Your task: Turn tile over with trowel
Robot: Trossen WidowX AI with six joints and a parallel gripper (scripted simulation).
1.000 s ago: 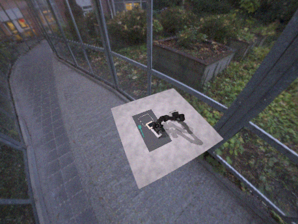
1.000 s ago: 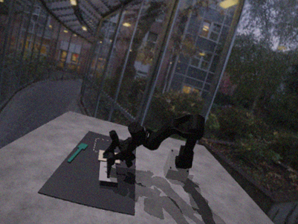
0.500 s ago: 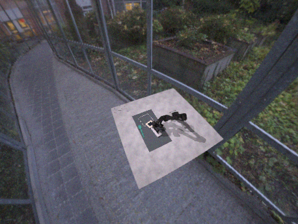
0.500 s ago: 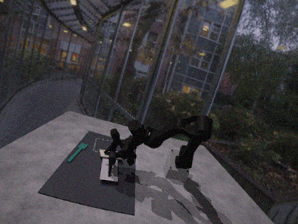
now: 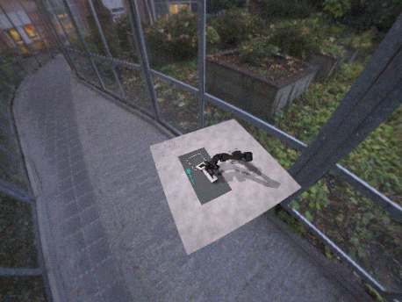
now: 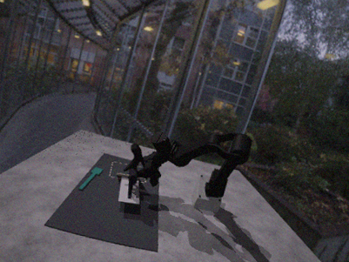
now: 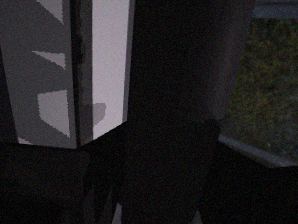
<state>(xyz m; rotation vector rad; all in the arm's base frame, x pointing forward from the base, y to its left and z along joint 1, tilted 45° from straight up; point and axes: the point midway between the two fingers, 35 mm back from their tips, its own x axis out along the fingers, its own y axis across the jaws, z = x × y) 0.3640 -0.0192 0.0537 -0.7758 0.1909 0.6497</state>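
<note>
Right now the cream tile is 11 cm to the right of my gripper tip, 6 cm below it and 2 cm behind it. From my gripper tip the other things lie so: dark mat (11 cm below, 5 cm to the right, 1 cm ahead); then green trowel (14 cm ahead, 9 cm below, 8 cm to the right).
</note>
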